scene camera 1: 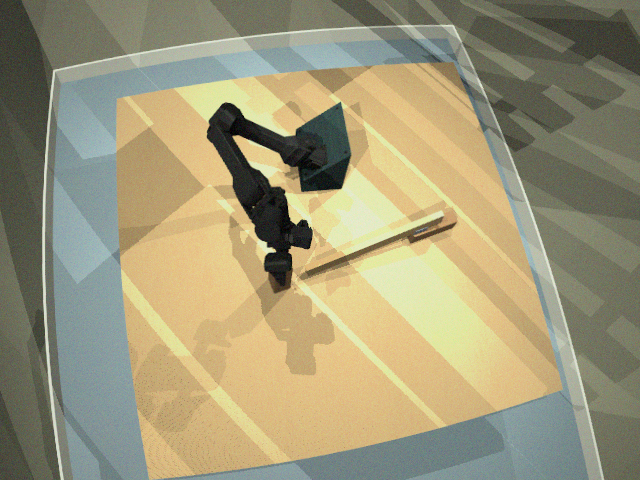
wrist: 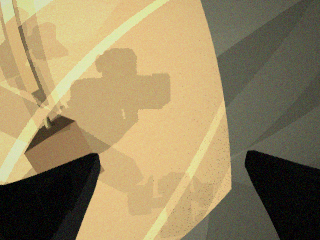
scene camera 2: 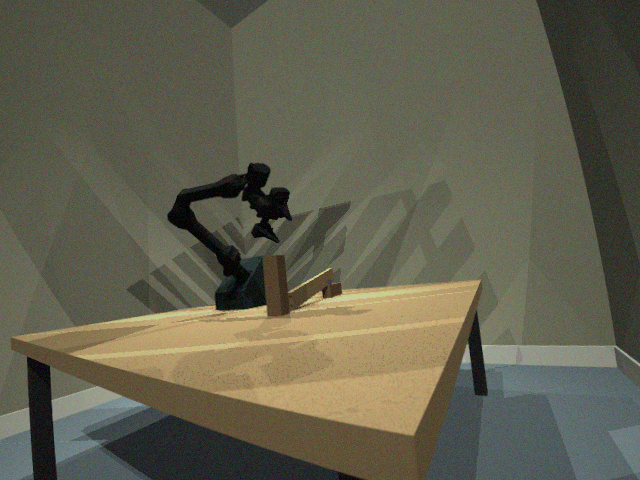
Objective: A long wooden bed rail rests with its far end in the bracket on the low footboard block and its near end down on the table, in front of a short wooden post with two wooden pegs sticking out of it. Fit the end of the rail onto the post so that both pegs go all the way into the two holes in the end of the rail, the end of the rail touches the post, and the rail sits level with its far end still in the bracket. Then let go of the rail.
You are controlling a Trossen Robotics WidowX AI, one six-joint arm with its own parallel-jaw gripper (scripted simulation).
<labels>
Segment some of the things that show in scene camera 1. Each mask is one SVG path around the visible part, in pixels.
My gripper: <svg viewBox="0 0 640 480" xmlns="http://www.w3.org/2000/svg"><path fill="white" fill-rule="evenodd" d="M307 220L301 219L298 224L294 224L289 217L289 220L283 224L278 239L266 243L267 248L273 248L276 252L265 255L264 271L269 272L280 286L285 286L286 272L292 270L292 255L289 253L291 246L310 249L313 230L311 227L309 228Z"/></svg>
A long wooden rail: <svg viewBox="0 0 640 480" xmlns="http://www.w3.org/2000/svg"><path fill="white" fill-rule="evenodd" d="M444 214L441 210L428 217L420 218L380 236L304 265L307 275L311 276L412 235L416 230L442 222Z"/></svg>
</labels>
